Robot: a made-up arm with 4 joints. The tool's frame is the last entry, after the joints.
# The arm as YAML. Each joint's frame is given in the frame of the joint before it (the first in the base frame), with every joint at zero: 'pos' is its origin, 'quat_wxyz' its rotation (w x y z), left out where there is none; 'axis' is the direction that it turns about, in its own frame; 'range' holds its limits. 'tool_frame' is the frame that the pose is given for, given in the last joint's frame.
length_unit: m
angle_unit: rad
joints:
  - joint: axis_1
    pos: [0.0, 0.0, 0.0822]
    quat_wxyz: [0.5, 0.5, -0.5, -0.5]
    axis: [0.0, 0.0, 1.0]
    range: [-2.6, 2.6]
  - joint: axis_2
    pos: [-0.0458, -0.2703, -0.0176]
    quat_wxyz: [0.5, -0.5, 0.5, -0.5]
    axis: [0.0, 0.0, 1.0]
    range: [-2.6, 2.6]
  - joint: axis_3
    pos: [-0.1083, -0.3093, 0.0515]
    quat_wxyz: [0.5, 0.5, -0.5, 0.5]
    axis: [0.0, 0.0, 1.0]
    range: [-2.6, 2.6]
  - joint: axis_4
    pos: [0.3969, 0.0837, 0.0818]
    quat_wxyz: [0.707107, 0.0, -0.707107, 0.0]
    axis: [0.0, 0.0, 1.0]
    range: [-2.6, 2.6]
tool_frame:
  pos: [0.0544, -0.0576, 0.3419]
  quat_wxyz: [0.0, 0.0, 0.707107, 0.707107]
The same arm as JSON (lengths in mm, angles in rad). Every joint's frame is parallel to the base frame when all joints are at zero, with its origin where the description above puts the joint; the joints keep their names.
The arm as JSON. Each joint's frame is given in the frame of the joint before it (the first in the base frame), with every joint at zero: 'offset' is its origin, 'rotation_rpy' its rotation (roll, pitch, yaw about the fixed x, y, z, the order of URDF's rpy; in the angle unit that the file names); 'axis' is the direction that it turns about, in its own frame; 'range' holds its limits. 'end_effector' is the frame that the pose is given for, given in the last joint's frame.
{
  "length_unit": "mm",
  "angle_unit": "rad",
  "chain": [
    {
      "id": "axis_1",
      "offset": [
        0.0,
        0.0,
        82.2
      ],
      "rotation_rpy": [
        0.0,
        0.0,
        0.0
      ],
      "axis": "-x",
      "range": [
        -2.6,
        2.6
      ]
    },
    {
      "id": "axis_2",
      "offset": [
        17.6,
        45.8,
        -270.3
      ],
      "rotation_rpy": [
        0.0,
        0.0,
        0.0
      ],
      "axis": "-y",
      "range": [
        -2.6,
        2.6
      ]
    },
    {
      "id": "axis_3",
      "offset": [
        -309.3,
        -51.5,
        108.3
      ],
      "rotation_rpy": [
        0.0,
        0.0,
        0.0
      ],
      "axis": "-x",
      "range": [
        -2.6,
        2.6
      ]
    },
    {
      "id": "axis_4",
      "offset": [
        -81.8,
        -396.9,
        83.7
      ],
      "rotation_rpy": [
        0.0,
        0.0,
        0.0
      ],
      "axis": "+y",
      "range": [
        -2.6,
        2.6
      ]
    }
  ],
  "end_effector": {
    "offset": [
      -54.4,
      341.9,
      -57.6
    ],
    "rotation_rpy": [
      0.0,
      0.0,
      0.0
    ]
  }
}

